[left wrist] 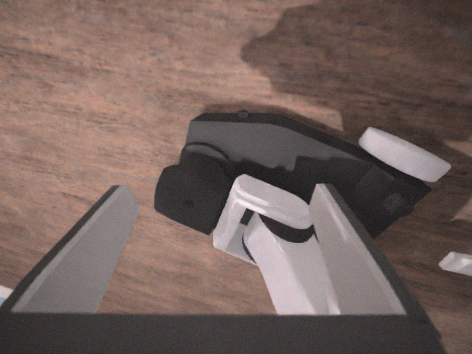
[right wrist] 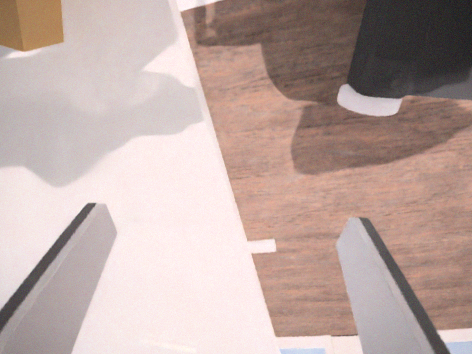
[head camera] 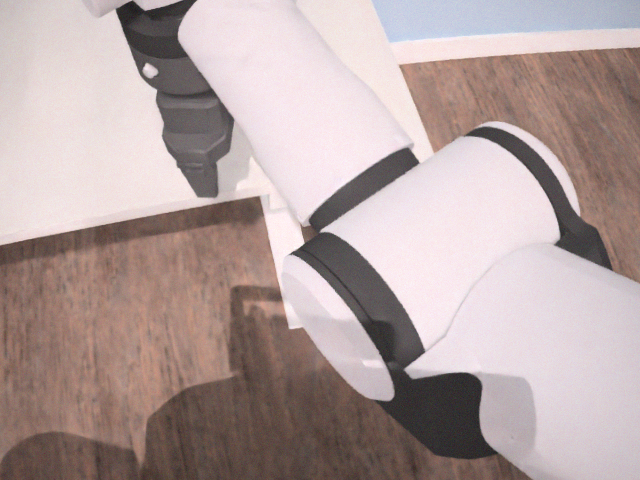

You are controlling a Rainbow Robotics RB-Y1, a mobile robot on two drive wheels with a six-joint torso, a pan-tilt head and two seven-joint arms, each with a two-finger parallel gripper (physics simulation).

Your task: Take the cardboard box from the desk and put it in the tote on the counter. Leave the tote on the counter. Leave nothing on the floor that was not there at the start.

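Where they show: left gripper, between the fingertips: (left wrist: 222,196); right gripper, between the fingertips: (right wrist: 227,225) (head camera: 215,144); robot's base, origin of its link: (right wrist: 381,7).
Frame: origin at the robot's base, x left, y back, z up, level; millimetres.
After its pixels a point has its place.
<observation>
The cardboard box (right wrist: 42,22) {x 13, y -567, z 746 mm} shows in part at the upper left corner of the right wrist view, an orange-brown block standing on the white desk (head camera: 67,129) {x 316, y -540, z 721 mm} (right wrist: 165,225) {x 272, y -508, z 720 mm}. It does not show in the head camera. My right gripper (head camera: 207,195) (right wrist: 227,225) {x 77, y -398, z 891 mm} is open and empty, above the desk's edge and apart from the box. In the right wrist view one finger is over the desk top and the other over the floor. My left gripper (left wrist: 222,196) {x 272, y 376, z 567 mm} is open and empty, pointing down over the floor beside my own base. The tote and the counter do not show in these views.
A white desk leg part (head camera: 284,258) reaches out below the desk's edge, and a short white piece (right wrist: 262,246) sticks out beside the desk. My dark base (left wrist: 240,140) {x 150, y 406, z 170 mm} (right wrist: 410,50) {x 96, y 33, z 191 mm} stands on the brown wood floor (head camera: 103,310) {x 454, y -524, z 1 mm}. A blue wall (head camera: 506,18) {x -630, y -1436, z 159 mm} is at the upper right.
</observation>
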